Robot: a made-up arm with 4 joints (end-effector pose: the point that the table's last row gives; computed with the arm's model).
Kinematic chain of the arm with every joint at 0, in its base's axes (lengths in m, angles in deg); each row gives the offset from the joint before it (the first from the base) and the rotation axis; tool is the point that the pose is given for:
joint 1: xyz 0 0 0.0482 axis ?
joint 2: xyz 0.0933 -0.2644 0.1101 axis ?
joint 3: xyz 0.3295 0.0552 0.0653 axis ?
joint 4: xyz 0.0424 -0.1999 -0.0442 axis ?
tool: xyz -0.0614 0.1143 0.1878
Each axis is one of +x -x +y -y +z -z.
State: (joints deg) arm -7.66 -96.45 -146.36 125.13
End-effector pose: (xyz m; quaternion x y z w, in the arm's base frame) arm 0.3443 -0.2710 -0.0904 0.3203 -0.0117 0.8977 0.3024
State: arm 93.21 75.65 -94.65 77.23
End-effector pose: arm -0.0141 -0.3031 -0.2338 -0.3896 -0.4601 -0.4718 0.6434
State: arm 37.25 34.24 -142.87 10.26
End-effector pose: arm 0.3155 -0.2180 0.2314 -0.7846 -0.0513 -0.2251 0.5754
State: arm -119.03 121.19 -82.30 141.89
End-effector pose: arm -0.1664 0.4875 0.2906 -0.1019 0.1840 -0.5457 0.8112
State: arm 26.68 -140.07 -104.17 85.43
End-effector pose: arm 0.0648 -0.1855 -0.1972 0.4228 0.1066 0.7730 0.4608
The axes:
joint 1: +x
joint 2: -y
joint 3: +x
joint 4: -y

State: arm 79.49 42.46 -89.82 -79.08
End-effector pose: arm 0.3931 -0.6081 0.0005 0.1648 0.5650 -0.3315 0.7374
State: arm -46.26 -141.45 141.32 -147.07
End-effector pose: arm -0.2284 -0.2637 -0.1528 0.9723 0.1961 -0.0334 0.1230
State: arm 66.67 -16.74 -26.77 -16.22
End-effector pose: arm 0.5125 -0.3019 -0.0575 0.3192 0.2300 0.1525 0.9066
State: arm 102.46 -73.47 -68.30 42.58
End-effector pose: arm 0.3076 0.0752 -0.1319 0.4358 -0.2333 0.4700 0.7313
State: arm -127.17 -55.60 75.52 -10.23
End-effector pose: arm 0.3049 0.0981 0.4473 -0.3430 -0.0204 -0.4898 0.8012
